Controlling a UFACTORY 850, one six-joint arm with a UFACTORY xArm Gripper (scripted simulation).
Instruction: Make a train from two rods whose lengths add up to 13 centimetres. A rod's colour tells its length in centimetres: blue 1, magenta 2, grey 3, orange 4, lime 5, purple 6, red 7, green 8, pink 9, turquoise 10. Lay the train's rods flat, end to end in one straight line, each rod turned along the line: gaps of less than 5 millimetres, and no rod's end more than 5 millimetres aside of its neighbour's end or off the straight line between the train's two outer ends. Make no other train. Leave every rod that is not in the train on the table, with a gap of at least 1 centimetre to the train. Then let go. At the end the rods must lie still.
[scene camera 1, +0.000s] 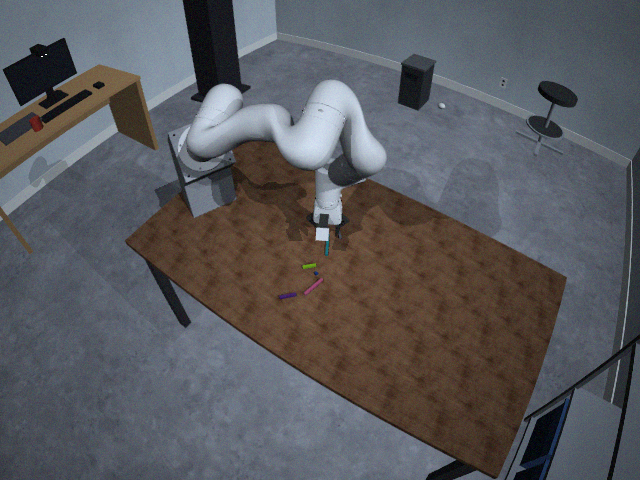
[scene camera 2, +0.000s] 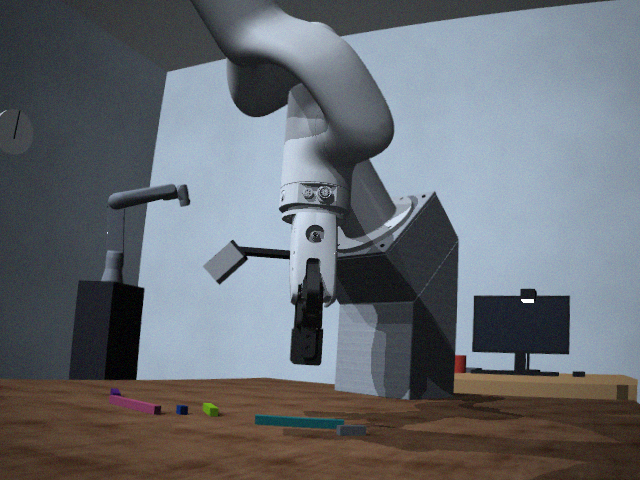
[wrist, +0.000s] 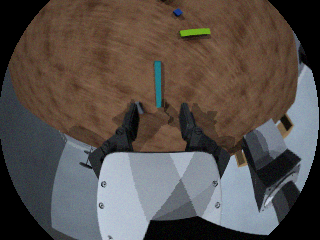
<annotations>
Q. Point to my gripper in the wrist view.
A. At 159, 110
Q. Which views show my gripper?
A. Scene camera 1, scene camera 2 and the wrist view: all of them.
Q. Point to my gripper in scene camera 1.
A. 327, 233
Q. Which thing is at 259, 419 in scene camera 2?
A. A turquoise rod.
</annotations>
